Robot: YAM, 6 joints.
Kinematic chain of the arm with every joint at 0, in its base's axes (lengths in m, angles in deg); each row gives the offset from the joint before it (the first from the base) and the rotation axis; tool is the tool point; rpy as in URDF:
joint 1: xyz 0 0 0.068 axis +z
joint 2: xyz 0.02 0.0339 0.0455 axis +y
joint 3: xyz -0.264 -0.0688 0 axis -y
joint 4: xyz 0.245 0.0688 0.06 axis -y
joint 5: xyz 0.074 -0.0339 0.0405 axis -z
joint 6: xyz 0.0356 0 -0.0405 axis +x
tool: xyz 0 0 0 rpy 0 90 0
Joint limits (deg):
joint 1: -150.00..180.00
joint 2: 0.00..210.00
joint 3: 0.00..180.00
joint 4: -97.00..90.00
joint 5: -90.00..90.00
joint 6: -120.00..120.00
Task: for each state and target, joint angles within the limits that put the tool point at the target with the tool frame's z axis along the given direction. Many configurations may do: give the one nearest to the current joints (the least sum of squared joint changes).
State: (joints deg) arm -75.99 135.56 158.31 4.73 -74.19 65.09
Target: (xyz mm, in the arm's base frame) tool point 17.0 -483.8 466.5 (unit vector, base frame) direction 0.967 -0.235 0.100
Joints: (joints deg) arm -92.10 127.67 139.08 15.22 -77.11 65.09
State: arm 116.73 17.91 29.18 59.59 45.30 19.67
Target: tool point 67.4 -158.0 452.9 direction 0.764 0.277 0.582
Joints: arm 103.46 0.12 62.62 18.56 53.89 19.67
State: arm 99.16 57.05 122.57 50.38 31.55 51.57
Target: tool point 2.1 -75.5 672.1 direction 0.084 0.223 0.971
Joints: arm 89.39 50.65 116.08 11.59 4.68 51.57
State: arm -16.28 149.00 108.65 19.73 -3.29 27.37
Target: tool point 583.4 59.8 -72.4 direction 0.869 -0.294 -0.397
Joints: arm 7.25 178.81 129.91 23.20 23.67 27.37
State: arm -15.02 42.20 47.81 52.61 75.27 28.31
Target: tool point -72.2 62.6 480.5 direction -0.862 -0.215 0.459
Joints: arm -59.42 23.53 55.45 86.98 58.38 28.31
